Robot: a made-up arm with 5 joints.
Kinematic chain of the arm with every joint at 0, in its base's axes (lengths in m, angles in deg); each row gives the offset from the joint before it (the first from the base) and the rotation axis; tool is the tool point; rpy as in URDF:
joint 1: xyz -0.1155 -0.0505 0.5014 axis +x
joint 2: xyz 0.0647 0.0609 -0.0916 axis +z
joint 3: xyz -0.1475 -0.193 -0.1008 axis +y
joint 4: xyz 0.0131 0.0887 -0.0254 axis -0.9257 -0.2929 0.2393
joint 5: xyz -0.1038 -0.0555 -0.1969 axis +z
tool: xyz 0.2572 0.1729 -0.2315 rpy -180 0 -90
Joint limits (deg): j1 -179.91..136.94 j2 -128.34..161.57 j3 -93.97..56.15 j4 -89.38..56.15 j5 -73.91..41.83
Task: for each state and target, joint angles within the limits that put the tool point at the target. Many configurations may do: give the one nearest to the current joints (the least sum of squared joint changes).
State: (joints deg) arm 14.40 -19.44 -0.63 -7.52 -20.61
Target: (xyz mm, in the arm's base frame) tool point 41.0 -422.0 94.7
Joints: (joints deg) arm -12.17 -29.25 -21.91 15.70 -34.23
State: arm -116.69 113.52 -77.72 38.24 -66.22
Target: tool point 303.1 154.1 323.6
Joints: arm -77.72 102.61 -93.97 47.29 -36.12
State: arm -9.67 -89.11 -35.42 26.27 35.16
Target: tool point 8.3 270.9 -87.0
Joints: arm 21.80 -86.69 -15.41 10.98 41.83
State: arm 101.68 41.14 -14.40 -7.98 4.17
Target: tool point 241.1 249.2 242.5
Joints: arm 77.65 -4.68 -37.77 24.91 -19.72
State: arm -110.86 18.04 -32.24 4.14 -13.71
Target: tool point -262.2 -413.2 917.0
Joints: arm -159.24 52.90 -7.52 -28.69 17.30
